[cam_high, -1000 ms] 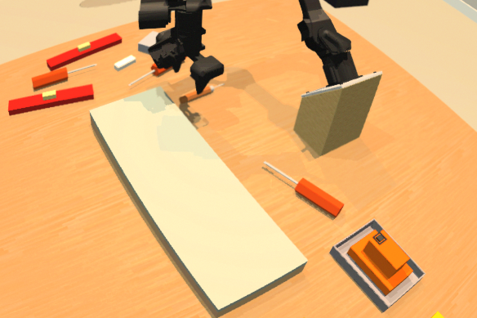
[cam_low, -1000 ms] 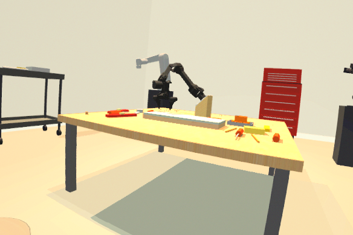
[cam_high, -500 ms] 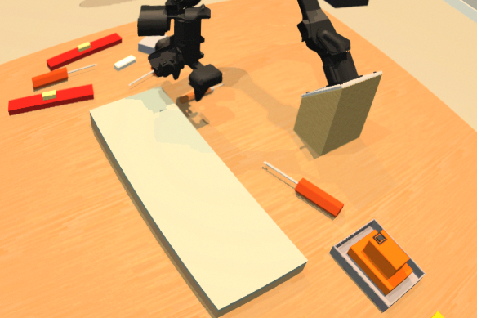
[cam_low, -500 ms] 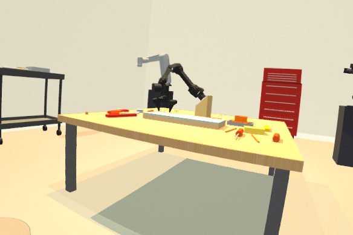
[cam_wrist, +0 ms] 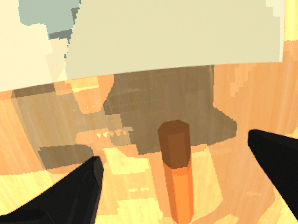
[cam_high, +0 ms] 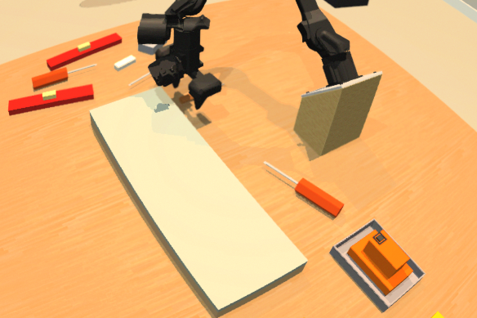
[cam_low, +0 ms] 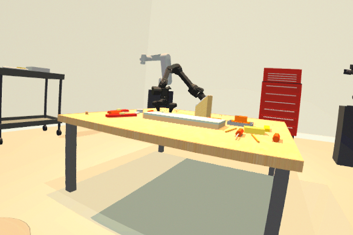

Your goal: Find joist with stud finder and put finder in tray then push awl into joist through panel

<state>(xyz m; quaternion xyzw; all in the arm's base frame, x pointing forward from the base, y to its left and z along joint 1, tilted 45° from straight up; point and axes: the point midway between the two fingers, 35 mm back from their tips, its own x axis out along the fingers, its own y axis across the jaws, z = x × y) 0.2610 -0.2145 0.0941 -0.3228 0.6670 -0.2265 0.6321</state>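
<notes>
My gripper tip is 60 mm past the awl and 10 mm to the left of it. Also, from my gripper tip: indicator window: 120 mm behind, 530 mm to the left, 60 mm above; white block: 90 mm ahead, 200 mm to the right; grey block: 10 mm behind, 250 mm to the right.
</notes>
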